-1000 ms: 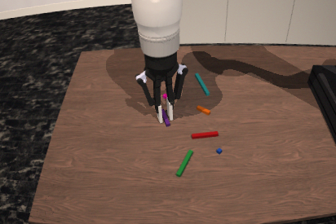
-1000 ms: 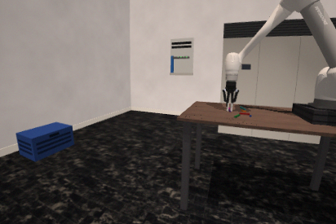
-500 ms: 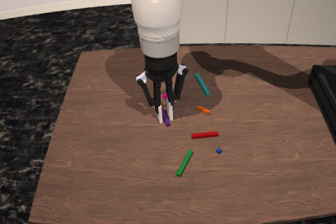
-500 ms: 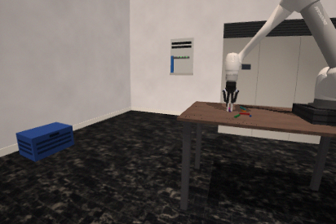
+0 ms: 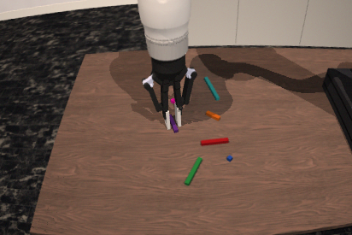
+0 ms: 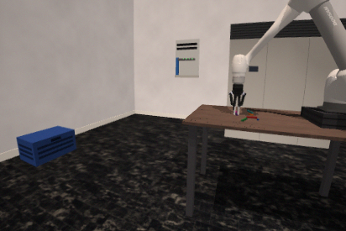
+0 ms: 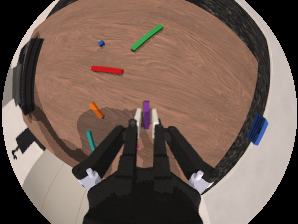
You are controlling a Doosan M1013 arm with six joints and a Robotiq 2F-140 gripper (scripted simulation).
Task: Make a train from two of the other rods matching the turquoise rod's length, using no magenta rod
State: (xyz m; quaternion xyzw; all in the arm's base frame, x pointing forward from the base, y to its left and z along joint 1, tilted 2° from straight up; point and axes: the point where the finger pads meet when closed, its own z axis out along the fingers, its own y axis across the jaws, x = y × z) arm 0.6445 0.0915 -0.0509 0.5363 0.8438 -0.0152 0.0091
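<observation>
Now: hand 30 mm above the purple rod. Round my hand: red rod (110 mm behind, 50 mm to the left, 30 mm below); then magenta rod (80 mm to the right, 30 mm below, 10 mm ahead); then orange rod (110 mm behind, 40 mm to the right, 30 mm below).
</observation>
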